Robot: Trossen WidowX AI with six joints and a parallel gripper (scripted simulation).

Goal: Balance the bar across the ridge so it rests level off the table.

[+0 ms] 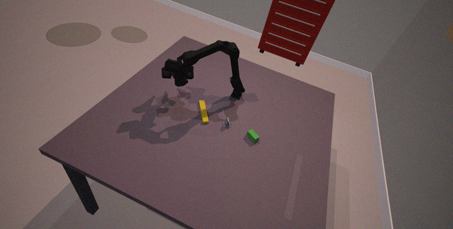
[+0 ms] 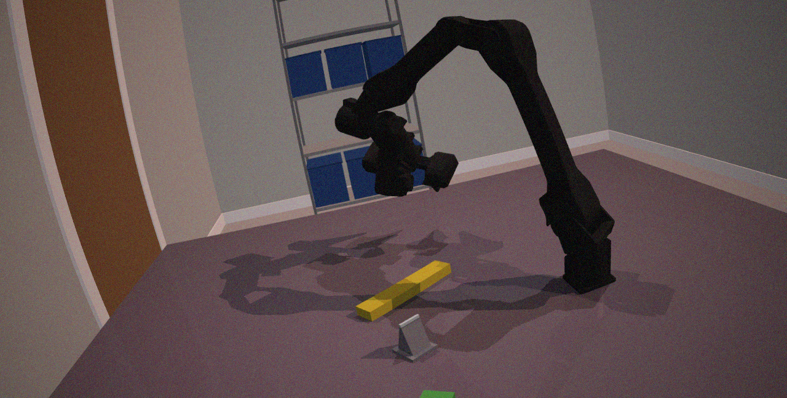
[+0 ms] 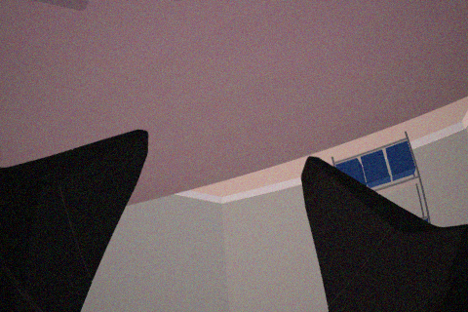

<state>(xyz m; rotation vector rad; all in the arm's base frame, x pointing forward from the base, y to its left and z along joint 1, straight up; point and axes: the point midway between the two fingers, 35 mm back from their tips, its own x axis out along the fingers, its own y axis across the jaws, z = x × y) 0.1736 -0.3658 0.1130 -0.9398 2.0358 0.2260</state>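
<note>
My gripper tip is now 26 cm to the right of the yellow bar, 10 cm short of it and 8 cm above it. Round my gripper tip: green block: 59 cm to the left, 13 cm ahead, 7 cm below.
</note>
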